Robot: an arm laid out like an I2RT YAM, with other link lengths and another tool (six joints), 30 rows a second.
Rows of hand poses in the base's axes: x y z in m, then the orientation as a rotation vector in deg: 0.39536 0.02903 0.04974 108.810 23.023 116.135; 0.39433 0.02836 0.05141 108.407 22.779 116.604; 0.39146 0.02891 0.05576 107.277 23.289 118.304; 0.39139 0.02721 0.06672 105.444 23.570 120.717; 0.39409 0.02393 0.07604 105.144 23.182 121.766; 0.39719 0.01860 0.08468 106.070 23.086 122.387; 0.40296 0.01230 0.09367 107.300 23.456 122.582; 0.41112 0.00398 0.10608 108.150 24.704 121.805; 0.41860 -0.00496 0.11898 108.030 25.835 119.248; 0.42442 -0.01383 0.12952 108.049 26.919 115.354; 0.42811 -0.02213 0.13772 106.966 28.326 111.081; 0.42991 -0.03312 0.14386 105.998 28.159 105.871; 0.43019 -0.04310 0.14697 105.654 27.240 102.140; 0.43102 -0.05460 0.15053 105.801 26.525 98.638; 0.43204 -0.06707 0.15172 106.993 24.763 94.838; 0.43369 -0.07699 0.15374 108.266 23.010 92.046; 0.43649 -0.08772 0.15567 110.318 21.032 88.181; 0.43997 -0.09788 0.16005 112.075 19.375 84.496; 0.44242 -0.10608 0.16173 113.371 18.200 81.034; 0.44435 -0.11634 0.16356 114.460 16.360 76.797; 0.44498 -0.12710 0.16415 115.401 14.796 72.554
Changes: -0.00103 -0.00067 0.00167 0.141 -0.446 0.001; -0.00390 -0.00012 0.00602 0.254 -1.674 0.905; -0.00397 -0.00182 0.01698 0.509 -3.595 1.891; -0.00127 -0.00510 0.02630 1.090 -4.200 2.200; 0.00183 -0.01043 0.03494 1.935 -3.885 2.804; 0.00760 -0.01673 0.04393 2.511 -3.181 3.510; 0.01576 -0.02505 0.05634 2.017 -2.239 4.015; 0.02324 -0.03399 0.06924 0.118 -1.231 3.125; 0.02906 -0.04286 0.07978 -2.402 0.383 1.514; 0.03275 -0.05116 0.08798 -5.827 1.602 -0.435; 0.03455 -0.06215 0.09412 -9.048 3.117 -3.763; 0.03483 -0.07213 0.09723 -10.813 4.353 -6.499; 0.03566 -0.08363 0.10079 -12.242 5.861 -8.809; 0.03668 -0.09610 0.10198 -12.740 8.027 -11.538; 0.03833 -0.10602 0.10400 -12.625 9.828 -13.652; 0.04113 -0.11675 0.10593 -12.415 12.600 -16.141; 0.04461 -0.12691 0.11031 -12.350 15.202 -18.391; 0.04706 -0.13511 0.11199 -12.610 17.531 -20.369; 0.04899 -0.14537 0.11382 -12.954 20.091 -23.189; 0.04962 -0.15613 0.11441 -13.440 22.665 -25.858
